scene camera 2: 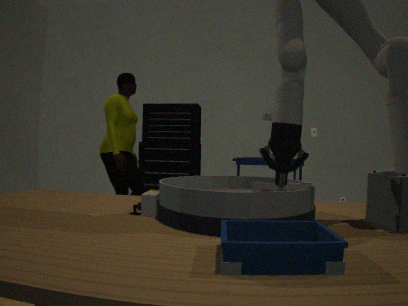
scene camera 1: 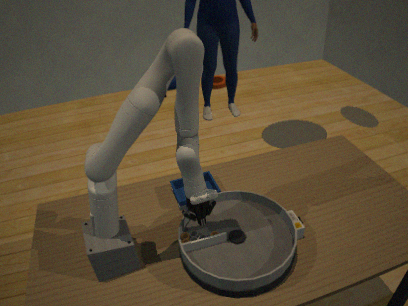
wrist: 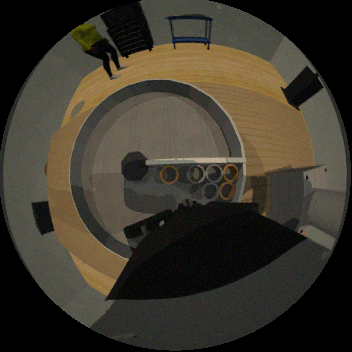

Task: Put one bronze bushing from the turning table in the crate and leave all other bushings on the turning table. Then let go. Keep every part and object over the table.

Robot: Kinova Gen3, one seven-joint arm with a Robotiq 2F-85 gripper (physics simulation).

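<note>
The turning table is a round grey dish with a high rim. In the wrist view three bronze bushings lie in it along the pale divider: one by itself nearer the hub, one near the rim, and one beside that. Several grey rings, such as this one, lie between them. In scene view 1 the bushings are small and partly hidden. My gripper is shut and empty, pointing down inside the rim, close to the rings. The blue crate stands outside the rim.
The pale divider runs from the dark hub to the rim. A white box adjoins the turning table. The arm's grey base stands on the wooden table. A person in yellow stands beyond the table.
</note>
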